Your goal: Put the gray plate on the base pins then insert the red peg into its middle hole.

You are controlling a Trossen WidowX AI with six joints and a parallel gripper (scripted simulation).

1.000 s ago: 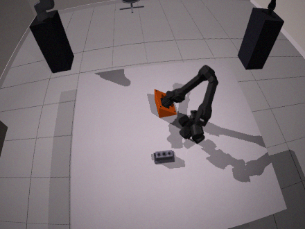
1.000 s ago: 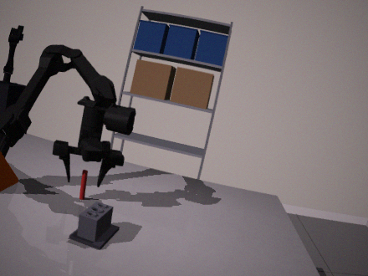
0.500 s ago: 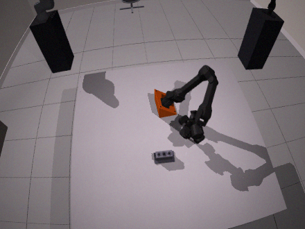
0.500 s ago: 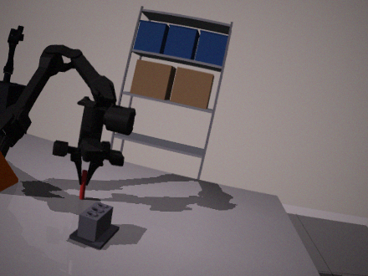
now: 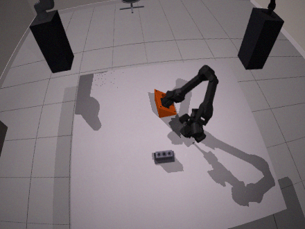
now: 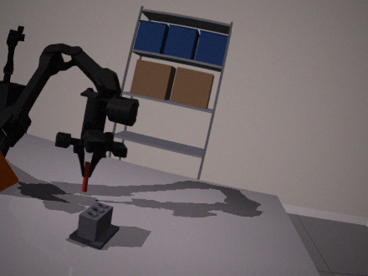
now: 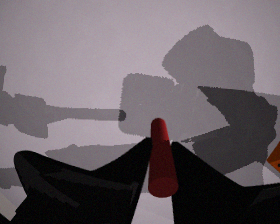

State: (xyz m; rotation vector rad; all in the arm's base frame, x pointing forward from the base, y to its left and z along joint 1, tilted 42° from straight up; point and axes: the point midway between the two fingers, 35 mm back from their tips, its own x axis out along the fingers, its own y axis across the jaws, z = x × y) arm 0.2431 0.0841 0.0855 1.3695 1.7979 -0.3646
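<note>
Now: gripper tip 100 mm short of the gray plate, 170 mm to the left of it and 20 mm above it. Round my gripper tip: red peg right at my gripper tip; dark gray base 100 mm ahead, 170 mm to the right, 60 mm below.
</note>
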